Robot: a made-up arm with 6 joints. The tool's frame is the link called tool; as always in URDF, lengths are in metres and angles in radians. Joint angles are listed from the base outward.
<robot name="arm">
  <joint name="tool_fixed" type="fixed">
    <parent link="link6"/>
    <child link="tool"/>
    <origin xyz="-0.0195 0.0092 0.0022" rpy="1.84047 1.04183 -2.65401"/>
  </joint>
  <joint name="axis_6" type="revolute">
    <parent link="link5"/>
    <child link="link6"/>
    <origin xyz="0.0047 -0.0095 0.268" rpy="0 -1.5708 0"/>
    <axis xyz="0 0 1"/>
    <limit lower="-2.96" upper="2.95"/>
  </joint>
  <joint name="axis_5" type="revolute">
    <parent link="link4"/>
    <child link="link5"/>
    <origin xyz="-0.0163 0.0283 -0.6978" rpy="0 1.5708 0"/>
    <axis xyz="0 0 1"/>
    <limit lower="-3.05" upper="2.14"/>
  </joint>
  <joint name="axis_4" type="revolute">
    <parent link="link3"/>
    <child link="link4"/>
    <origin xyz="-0.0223 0.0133 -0.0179" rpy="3.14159 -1.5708 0"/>
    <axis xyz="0 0 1"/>
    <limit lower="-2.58" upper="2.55"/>
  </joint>
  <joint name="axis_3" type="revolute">
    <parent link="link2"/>
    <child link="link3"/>
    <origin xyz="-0.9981 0.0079 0.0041" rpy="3.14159 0 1.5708"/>
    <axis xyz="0 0 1"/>
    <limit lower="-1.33" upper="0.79"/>
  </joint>
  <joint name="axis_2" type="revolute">
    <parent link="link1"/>
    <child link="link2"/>
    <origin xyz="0.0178 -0.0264 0.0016" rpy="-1.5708 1.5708 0"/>
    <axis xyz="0 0 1"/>
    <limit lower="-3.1" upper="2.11"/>
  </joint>
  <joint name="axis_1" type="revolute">
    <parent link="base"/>
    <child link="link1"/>
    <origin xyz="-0.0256 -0.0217 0.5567" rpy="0 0 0"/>
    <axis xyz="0 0 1"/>
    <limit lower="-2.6" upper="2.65"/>
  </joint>
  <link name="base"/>
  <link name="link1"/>
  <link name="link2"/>
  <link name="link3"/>
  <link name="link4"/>
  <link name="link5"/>
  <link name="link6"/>
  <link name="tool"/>
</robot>
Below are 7 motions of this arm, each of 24 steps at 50 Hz.
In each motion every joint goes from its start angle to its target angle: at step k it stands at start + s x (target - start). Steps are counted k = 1, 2, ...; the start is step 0. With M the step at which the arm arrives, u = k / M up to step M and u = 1 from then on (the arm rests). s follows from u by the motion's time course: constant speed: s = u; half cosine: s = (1 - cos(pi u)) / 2; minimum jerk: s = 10 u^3 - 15 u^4 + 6 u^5.
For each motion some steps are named. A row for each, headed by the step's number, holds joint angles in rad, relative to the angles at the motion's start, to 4 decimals.
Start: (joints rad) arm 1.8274 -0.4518 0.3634 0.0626 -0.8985 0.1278
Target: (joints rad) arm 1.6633 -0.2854 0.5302 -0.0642 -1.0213 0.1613
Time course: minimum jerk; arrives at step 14
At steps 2, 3, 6, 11, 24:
2: -0.0038 0.0039 0.0039 -0.0029 -0.0029 0.0008
3: -0.0114 0.0116 0.0116 -0.0088 -0.0085 0.0023
6: -0.0604 0.0612 0.0614 -0.0466 -0.0452 0.0123
11: -0.1527 0.1548 0.1552 -0.1180 -0.1143 0.0312
24: -0.1641 0.1664 0.1668 -0.1268 -0.1228 0.0335

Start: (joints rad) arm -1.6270 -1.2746 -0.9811 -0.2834 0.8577 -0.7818
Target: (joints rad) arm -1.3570 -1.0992 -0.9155 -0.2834 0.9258 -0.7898
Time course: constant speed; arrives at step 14
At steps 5, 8, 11, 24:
5: 0.0964 0.0626 0.0234 0.0000 0.0243 -0.0029
8: 0.1543 0.1002 0.0375 0.0000 0.0389 -0.0046
11: 0.2121 0.1378 0.0515 0.0000 0.0535 -0.0063
24: 0.2700 0.1754 0.0656 0.0000 0.0681 -0.0080

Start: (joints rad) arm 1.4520 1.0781 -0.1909 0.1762 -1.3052 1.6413
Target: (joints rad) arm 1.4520 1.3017 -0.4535 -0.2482 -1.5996 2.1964
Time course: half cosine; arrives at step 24
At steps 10, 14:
10: 0.0000 0.0829 -0.0973 -0.1573 -0.1091 0.2057
14: 0.0000 0.1407 -0.1653 -0.2671 -0.1853 0.3494

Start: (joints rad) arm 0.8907 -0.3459 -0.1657 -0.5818 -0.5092 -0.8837
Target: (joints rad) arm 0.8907 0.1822 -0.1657 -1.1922 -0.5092 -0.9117
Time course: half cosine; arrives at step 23
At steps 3, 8, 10, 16, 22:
3: 0.0000 0.0219 0.0000 -0.0253 0.0000 -0.0012
8: 0.0000 0.1426 0.0000 -0.1648 0.0000 -0.0076
10: 0.0000 0.2103 0.0000 -0.2431 0.0000 -0.0112
16: 0.0000 0.4163 0.0000 -0.4812 0.0000 -0.0221
22: 0.0000 0.5256 0.0000 -0.6076 0.0000 -0.0279

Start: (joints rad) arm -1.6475 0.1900 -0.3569 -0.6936 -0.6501 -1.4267
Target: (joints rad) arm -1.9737 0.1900 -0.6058 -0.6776 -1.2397 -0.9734
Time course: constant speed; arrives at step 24
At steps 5, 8, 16, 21, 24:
5: -0.0680 0.0000 -0.0519 0.0033 -0.1228 0.0944
8: -0.1087 0.0000 -0.0830 0.0053 -0.1965 0.1511
16: -0.2175 0.0000 -0.1659 0.0107 -0.3931 0.3022
21: -0.2854 0.0000 -0.2178 0.0140 -0.5159 0.3966
24: -0.3262 0.0000 -0.2489 0.0160 -0.5896 0.4533

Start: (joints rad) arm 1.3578 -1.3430 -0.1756 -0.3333 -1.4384 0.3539
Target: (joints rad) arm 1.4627 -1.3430 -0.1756 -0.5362 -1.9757 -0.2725
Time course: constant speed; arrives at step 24
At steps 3, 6, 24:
3: 0.0131 0.0000 0.0000 -0.0254 -0.0672 -0.0783
6: 0.0262 0.0000 0.0000 -0.0507 -0.1343 -0.1566
24: 0.1049 0.0000 0.0000 -0.2029 -0.5373 -0.6264

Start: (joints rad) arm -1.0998 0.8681 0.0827 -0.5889 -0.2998 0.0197
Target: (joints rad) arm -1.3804 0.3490 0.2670 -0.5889 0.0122 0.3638
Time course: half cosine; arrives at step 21
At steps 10, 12, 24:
10: -0.1298 -0.2402 0.0853 0.0000 0.1443 0.1592
12: -0.1715 -0.3173 0.1127 0.0000 0.1907 0.2103
24: -0.2806 -0.5191 0.1843 0.0000 0.3120 0.3441

